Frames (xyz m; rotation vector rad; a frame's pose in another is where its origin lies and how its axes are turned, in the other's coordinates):
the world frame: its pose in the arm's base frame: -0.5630 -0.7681 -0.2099 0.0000 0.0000 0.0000
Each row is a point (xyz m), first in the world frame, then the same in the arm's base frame.
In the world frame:
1: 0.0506 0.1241 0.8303
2: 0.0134 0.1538 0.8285
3: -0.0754 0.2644 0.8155
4: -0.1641 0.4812 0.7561
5: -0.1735 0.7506 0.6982
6: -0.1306 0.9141 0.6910
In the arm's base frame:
1: -0.5124 -0.6440 0.6204
2: -0.5496 -0.6143 0.6186
3: -0.6384 -0.5037 0.6056
4: -0.7271 -0.2869 0.5462
5: -0.7365 -0.0175 0.4883
6: -0.6936 0.1460 0.4811

